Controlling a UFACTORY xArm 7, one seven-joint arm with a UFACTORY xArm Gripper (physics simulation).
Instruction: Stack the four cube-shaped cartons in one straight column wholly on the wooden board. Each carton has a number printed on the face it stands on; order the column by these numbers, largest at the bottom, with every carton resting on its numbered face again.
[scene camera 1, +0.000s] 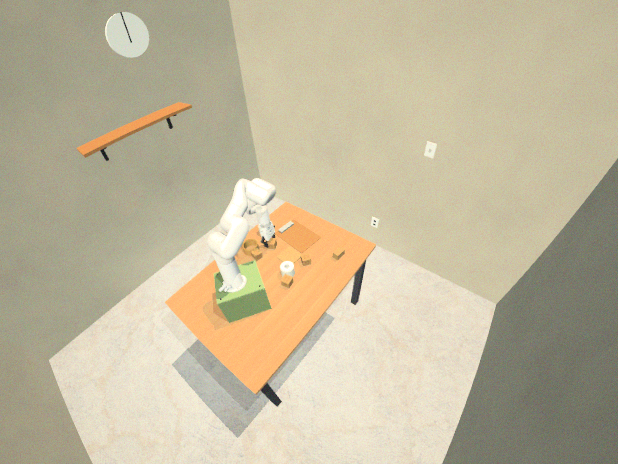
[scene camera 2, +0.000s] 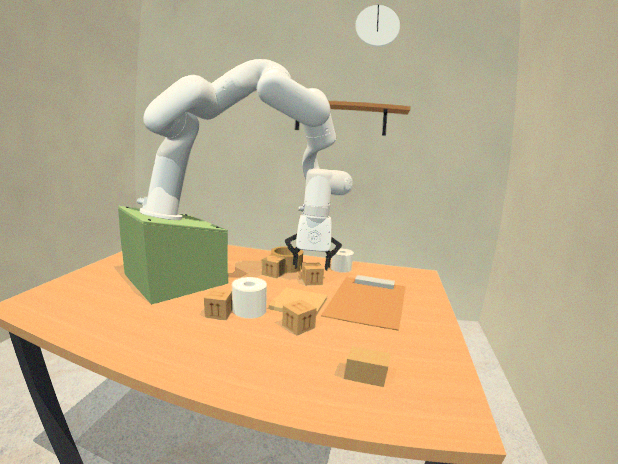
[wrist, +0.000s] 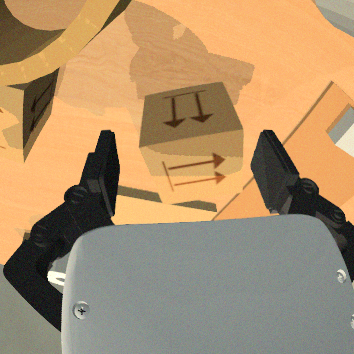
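Where they show: gripper, fingertip midpoint: (scene camera 1: 270, 242) (scene camera 2: 311, 268) (wrist: 188, 146); arm's base, link origin: (scene camera 1: 235, 283) (scene camera 2: 160, 215).
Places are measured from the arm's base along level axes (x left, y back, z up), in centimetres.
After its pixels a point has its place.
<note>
My gripper (scene camera 1: 269, 241) @(x 11.3, y -43.2, z -15.5 cm) (scene camera 2: 311, 268) @(x 11.3, y -43.2, z -15.5 cm) (wrist: 188, 146) @(x 11.3, y -43.2, z -15.5 cm) is open and points down, its fingers to the two sides of one carton (scene camera 1: 272, 244) @(x 8.3, y -41.9, z -14.7 cm) (scene camera 2: 313, 275) @(x 7.9, y -44.3, z -16.3 cm) (wrist: 190, 115) @(x 13.2, y -43.0, z -16.0 cm); finger height against it is hard to tell. A second carton (scene camera 1: 256, 255) @(x 11.9, y -29.2, z -14.6 cm) (scene camera 2: 273, 266) @(x 10.7, y -31.8, z -15.7 cm) (wrist: 37, 107) @(x 13.0, y -33.8, z -16.4 cm) stands to the left in the wrist view, by the round ring. A third carton (scene camera 1: 306, 260) @(x -18.3, y -41.1, z -14.6 cm) (scene camera 2: 298, 318) @(x -20.2, y -43.5, z -15.2 cm) stands by the front of the pale wooden board (scene camera 1: 288, 256) @(x -4.6, y -40.9, z -18.4 cm) (scene camera 2: 295, 300) @(x -5.2, y -40.9, z -18.5 cm) (wrist: 145, 212) @(x -1.0, y -41.2, z -18.4 cm). A fourth carton (scene camera 1: 287, 281) @(x -16.7, y -22.2, z -14.2 cm) (scene camera 2: 217, 305) @(x -18.0, y -24.4, z -15.8 cm) stands beside a white roll. Arrows show on the cartons; the numbers are hidden.
The white roll (scene camera 1: 287, 269) @(x -12.9, y -28.3, z -12.2 cm) (scene camera 2: 249, 297) @(x -15.3, y -31.4, z -14.0 cm) stands near the board. A wooden ring (scene camera 2: 292, 262) @(x 16.6, y -36.8, z -16.0 cm) (wrist: 75, 42) @(x 17.6, y -37.6, z -13.9 cm) and another white roll (scene camera 2: 342, 261) @(x 20.7, y -52.7, z -15.7 cm) are at the back. A clipboard (scene camera 1: 300, 236) @(x -1.6, y -60.4, z -19.3 cm) (scene camera 2: 367, 305) @(x -3.1, y -59.8, z -19.2 cm) lies right. A plain oblong block (scene camera 1: 339, 253) @(x -33.7, y -55.9, z -14.8 cm) (scene camera 2: 366, 367) @(x -34.5, y -57.2, z -15.9 cm) is front right. The green base (scene camera 1: 245, 305) @(x -8.8, y 4.9, z -7.5 cm) (scene camera 2: 185, 260) @(x -7.9, y -11.7, z -9.6 cm) stands left.
</note>
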